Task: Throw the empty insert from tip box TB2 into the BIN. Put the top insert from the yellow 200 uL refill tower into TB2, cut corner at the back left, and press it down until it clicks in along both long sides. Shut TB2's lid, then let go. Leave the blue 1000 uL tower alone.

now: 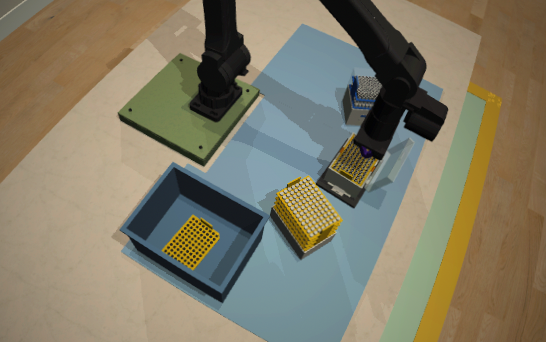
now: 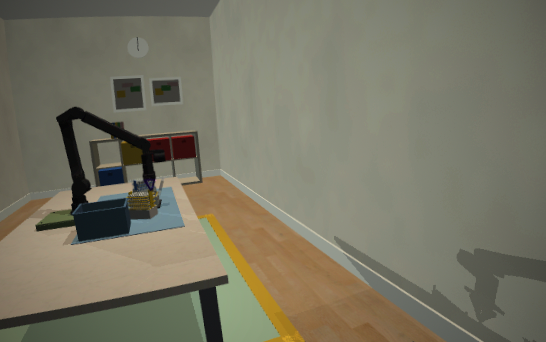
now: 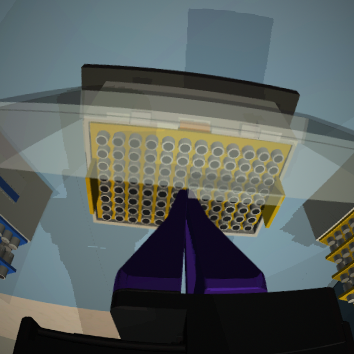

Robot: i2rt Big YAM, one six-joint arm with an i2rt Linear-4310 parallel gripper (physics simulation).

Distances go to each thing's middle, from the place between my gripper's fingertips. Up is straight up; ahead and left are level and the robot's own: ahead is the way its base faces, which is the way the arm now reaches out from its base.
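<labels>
Counted from my hand: clear lid (image 3: 219, 149), 1 cm to the right, 6 cm ahead, 2 cm above; blue bin (image 1: 178, 194), 33 cm to the right, 21 cm behind, 2 cm below; blue tip box (image 3: 32, 195), 19 cm to the left, 4 cm behind, 2 cm below.
</labels>
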